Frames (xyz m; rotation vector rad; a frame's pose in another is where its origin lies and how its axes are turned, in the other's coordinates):
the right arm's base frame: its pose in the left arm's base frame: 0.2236 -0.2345 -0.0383 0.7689 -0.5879 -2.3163
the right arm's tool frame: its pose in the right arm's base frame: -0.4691 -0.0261 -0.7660 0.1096 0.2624 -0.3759
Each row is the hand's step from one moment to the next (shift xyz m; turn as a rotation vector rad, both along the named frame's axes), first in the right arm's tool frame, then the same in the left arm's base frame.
Working: the right arm's tool frame: its pose in the left arm's base frame: 1.0091 -0.0605 -0.4386 1.3073 -0.4866 -2.4706

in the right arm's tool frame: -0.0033 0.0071 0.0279 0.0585 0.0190 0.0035
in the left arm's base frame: -0.0208 -0.0007 0.0202 -0.0324 -0.0408 -0.0328
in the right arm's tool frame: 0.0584 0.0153 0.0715 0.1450 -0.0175 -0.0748
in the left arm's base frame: -0.0896 -0.0270 0.0015 -0.0176 -0.0560 -0.1532
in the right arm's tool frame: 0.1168 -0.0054 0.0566 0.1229 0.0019 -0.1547
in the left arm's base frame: -0.1108 -0.0350 -0.0580 0.0632 -0.0765 -0.1709
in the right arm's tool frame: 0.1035 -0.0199 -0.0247 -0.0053 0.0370 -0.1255
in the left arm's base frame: -0.0373 -0.0289 -0.0974 0.1116 -0.0503 -0.0464
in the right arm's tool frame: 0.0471 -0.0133 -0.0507 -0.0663 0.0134 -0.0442
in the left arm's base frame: 0.0155 -0.0154 -0.0670 0.0741 0.0087 0.0310
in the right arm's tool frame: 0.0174 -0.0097 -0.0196 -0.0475 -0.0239 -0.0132
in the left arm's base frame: 0.0060 -0.0015 -0.0273 0.0341 0.0391 0.0176
